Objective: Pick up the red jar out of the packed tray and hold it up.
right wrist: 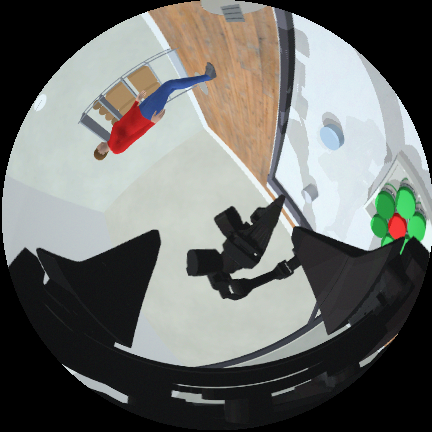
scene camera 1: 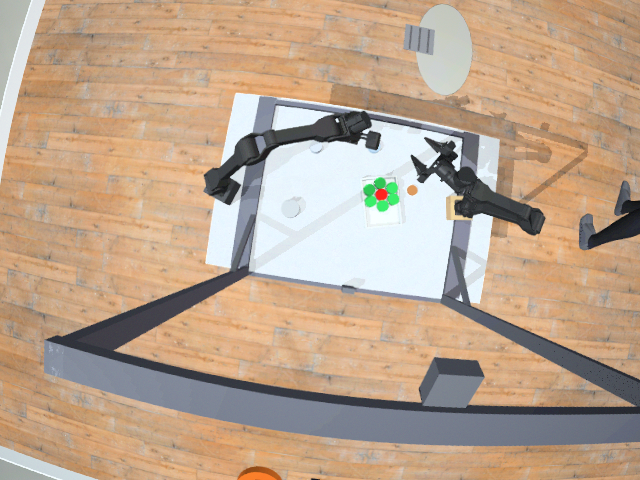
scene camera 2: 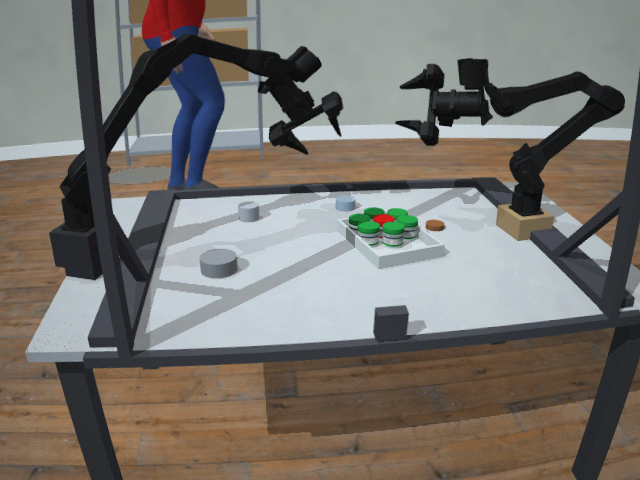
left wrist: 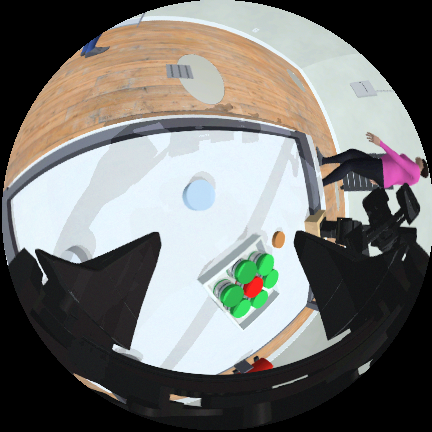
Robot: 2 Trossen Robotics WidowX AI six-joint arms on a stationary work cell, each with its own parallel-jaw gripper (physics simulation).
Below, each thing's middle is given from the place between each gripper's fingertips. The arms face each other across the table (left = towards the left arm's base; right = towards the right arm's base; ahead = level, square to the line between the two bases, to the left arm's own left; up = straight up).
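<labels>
With the light blue disc (left wrist: pixel 197 195) as my reference, my right hand is 11 cm to the right of it, 6 cm short of it and 26 cm above it. Counted from my right hand, the white tray (scene camera 1: pixel 374 218) is 7 cm to the left, 17 cm behind and 29 cm below, while the tan block (scene camera 2: pixel 520 224) is 28 cm to the right, 17 cm behind and 24 cm below. The large grey cylinder (scene camera 2: pixel 217 263) is 44 cm to the left of my right hand, 23 cm behind it and 26 cm below it.
My left hand is 6 cm to the left of the light blue disc, 2 cm short of it and 16 cm above it. From this left hand I find the white tray 10 cm to the right, 21 cm behind and 19 cm below. The tan block is 45 cm to the right of my left hand, 20 cm behind it and 14 cm below it, and the large grey cylinder is 27 cm to the left of the same hand, 27 cm behind it and 16 cm below it.
</labels>
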